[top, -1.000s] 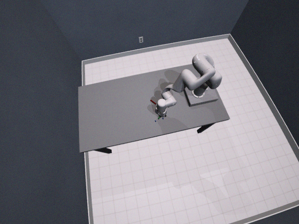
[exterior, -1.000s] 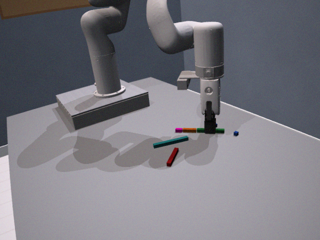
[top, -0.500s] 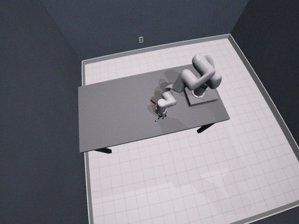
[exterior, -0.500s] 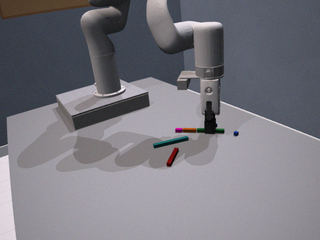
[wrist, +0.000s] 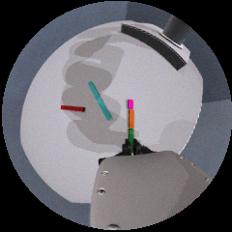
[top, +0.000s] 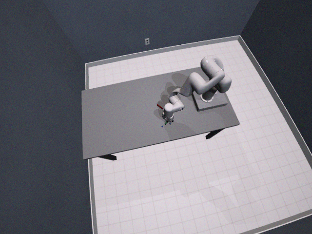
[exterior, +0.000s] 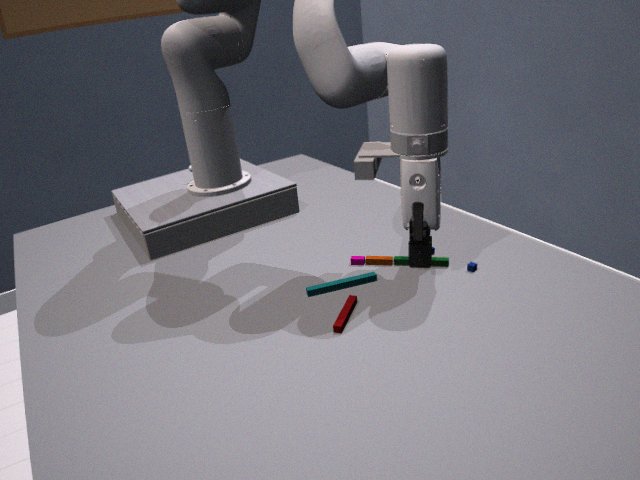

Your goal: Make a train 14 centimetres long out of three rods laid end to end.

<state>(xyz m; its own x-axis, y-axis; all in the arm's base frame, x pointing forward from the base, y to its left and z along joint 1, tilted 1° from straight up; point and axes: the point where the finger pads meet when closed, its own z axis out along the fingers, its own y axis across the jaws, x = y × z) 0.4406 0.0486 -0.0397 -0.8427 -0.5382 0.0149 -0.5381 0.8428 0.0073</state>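
My hand is 2 cm above the green rod. Round my hand: turquoise rod (5 cm behind, 12 cm to the right, 2 cm below); then orange rod (5 cm behind, 3 cm to the right, 2 cm below); then magenta rod (8 cm behind, 5 cm to the right, 2 cm below).
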